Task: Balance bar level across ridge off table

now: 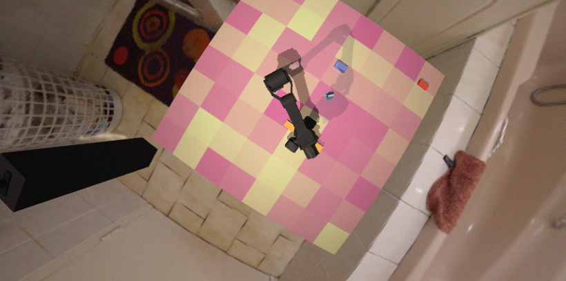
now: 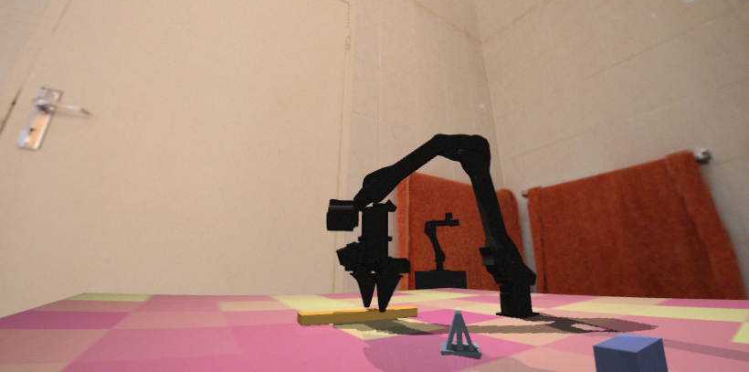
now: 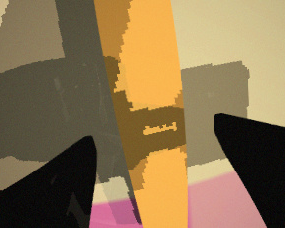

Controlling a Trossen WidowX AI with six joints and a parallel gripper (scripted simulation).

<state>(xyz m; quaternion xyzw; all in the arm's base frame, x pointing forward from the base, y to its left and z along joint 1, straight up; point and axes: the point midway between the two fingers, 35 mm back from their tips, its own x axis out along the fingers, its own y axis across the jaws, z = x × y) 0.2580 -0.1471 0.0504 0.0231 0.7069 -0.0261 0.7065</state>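
My gripper tip is 30 mm short of the bar and 10 mm above it. The rest, counted from my gripper tip: blue cube 430 mm to the left; then red block 480 mm ahead, 650 mm to the left, 10 mm below.
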